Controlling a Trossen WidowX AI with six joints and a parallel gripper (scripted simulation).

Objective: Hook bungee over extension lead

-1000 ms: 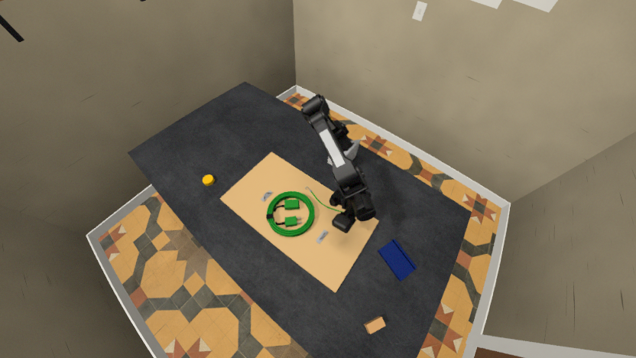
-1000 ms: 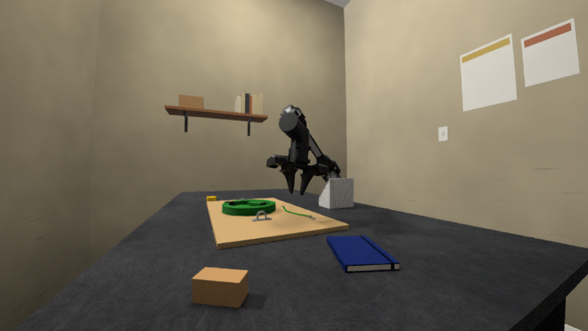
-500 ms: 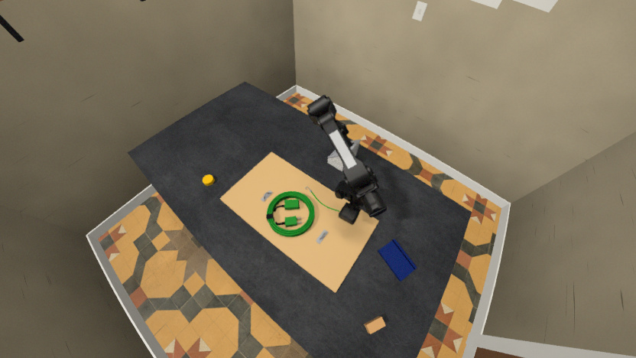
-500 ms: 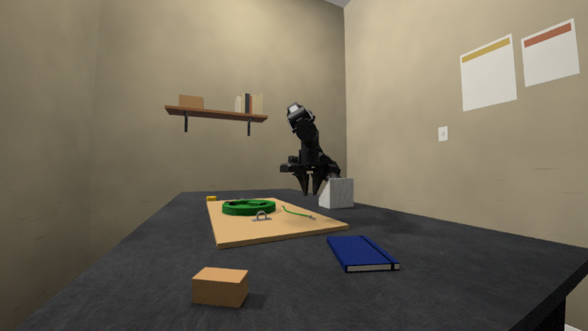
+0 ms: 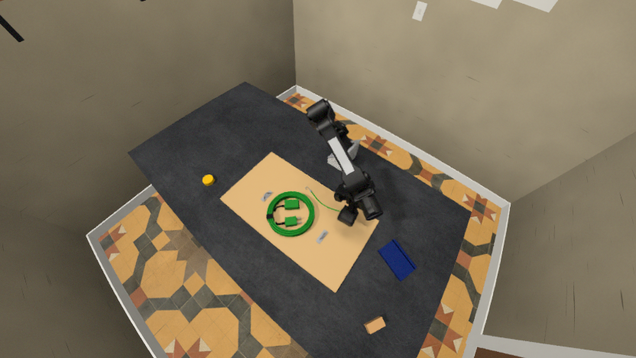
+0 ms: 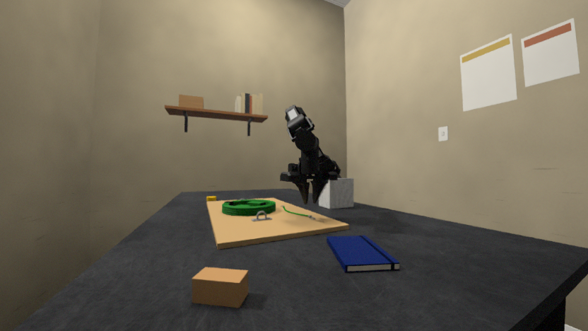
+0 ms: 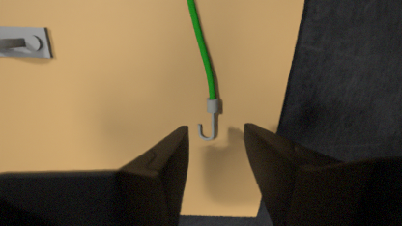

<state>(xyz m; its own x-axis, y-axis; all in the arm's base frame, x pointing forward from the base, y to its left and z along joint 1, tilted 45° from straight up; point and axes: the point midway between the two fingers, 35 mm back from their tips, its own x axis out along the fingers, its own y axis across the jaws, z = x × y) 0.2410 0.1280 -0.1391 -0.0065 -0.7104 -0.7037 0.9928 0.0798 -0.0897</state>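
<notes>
The extension lead lies 150 mm ahead of my hand, 200 mm to the right of it and 60 mm below it. Also, from my hand: tan block 290 mm ahead, 300 mm to the left, 80 mm below; then yellow puck 270 mm ahead, 620 mm to the right, 80 mm below.
</notes>
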